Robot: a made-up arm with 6 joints. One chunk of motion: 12 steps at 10 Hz.
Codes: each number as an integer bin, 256 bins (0 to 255) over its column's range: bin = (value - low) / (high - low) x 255, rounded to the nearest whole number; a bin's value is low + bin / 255 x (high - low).
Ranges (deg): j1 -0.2..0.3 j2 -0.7..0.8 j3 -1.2..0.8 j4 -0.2..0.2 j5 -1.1..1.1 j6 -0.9..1
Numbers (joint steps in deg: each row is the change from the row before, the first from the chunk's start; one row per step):
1: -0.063 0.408 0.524 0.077 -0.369 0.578
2: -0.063 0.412 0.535 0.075 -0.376 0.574
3: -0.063 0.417 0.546 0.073 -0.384 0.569
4: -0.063 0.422 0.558 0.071 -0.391 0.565
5: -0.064 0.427 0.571 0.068 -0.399 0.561
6: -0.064 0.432 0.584 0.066 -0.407 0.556
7: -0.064 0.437 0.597 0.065 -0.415 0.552
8: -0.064 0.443 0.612 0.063 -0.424 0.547
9: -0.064 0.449 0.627 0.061 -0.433 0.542
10: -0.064 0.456 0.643 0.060 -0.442 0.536
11: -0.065 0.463 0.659 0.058 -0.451 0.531
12: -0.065 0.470 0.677 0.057 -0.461 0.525
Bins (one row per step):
1: 70 188 220 177 85 198
2: 70 189 221 175 84 198
3: 70 190 223 174 83 197
4: 70 191 224 173 82 197
5: 69 192 226 171 81 196
6: 69 192 227 170 80 195
7: 69 193 229 169 79 195
8: 69 194 231 168 78 194
9: 69 195 233 166 77 194
10: 69 197 235 166 76 193
11: 69 198 237 164 75 192
12: 69 199 239 164 74 191

